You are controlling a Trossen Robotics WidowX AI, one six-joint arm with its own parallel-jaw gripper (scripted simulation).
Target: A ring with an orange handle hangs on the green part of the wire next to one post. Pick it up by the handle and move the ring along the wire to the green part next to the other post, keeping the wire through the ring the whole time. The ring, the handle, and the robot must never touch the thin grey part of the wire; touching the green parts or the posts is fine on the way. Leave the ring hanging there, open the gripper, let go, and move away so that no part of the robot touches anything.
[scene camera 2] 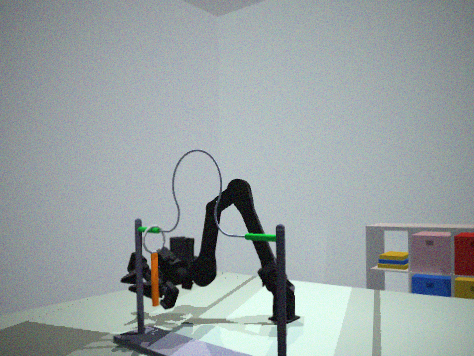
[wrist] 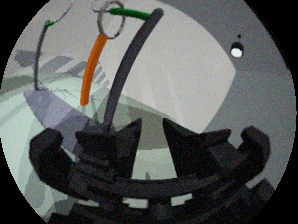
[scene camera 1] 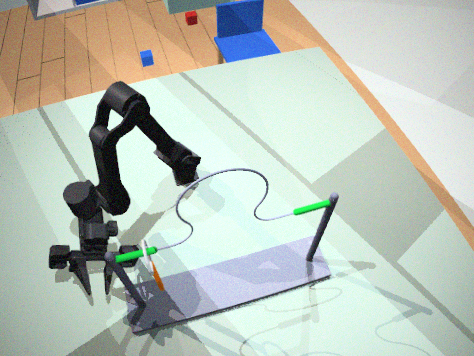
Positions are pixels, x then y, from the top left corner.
Scene:
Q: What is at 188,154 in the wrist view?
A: The gripper.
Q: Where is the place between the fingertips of the gripper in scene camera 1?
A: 98,294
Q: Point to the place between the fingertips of the gripper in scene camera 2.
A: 124,284

